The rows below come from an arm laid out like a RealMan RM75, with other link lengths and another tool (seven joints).
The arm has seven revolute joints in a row. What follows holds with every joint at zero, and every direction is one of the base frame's. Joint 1 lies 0.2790 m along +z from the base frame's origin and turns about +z. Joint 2 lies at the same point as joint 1 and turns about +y. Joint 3 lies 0.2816 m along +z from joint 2 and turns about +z. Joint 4 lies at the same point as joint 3 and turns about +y. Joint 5 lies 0.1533 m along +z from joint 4 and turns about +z. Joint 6 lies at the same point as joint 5 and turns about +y. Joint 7 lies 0.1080 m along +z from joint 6 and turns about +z. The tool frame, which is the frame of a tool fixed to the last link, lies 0.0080 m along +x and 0.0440 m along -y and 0.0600 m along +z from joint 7; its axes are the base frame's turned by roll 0.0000, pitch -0.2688 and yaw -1.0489 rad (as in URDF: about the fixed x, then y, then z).
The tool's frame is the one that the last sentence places.
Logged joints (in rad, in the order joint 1, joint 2, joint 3, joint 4, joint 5, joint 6, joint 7), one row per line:
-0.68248, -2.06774, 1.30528, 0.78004, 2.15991, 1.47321, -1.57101
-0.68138, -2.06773, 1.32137, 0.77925, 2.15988, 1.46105, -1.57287
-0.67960, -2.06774, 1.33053, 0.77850, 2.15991, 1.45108, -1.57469
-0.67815, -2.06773, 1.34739, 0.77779, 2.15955, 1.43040, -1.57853
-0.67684, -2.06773, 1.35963, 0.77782, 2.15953, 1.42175, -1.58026
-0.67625, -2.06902, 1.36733, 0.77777, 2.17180, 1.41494, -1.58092
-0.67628, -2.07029, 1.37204, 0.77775, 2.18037, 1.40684, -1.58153
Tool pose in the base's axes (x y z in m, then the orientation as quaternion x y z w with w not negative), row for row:
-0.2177, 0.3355, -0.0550, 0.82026, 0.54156, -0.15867, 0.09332
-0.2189, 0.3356, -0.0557, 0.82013, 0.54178, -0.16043, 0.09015
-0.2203, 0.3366, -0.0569, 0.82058, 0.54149, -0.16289, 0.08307
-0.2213, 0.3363, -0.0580, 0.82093, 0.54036, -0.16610, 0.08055
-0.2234, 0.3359, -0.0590, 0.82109, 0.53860, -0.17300, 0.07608
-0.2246, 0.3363, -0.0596, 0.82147, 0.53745, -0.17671, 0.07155
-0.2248, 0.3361, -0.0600, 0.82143, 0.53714, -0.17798, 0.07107
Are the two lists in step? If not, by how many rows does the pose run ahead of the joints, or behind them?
The pose runs 1 row ahead of the joints: the pose in row i belongs to the joints in row i + 1.
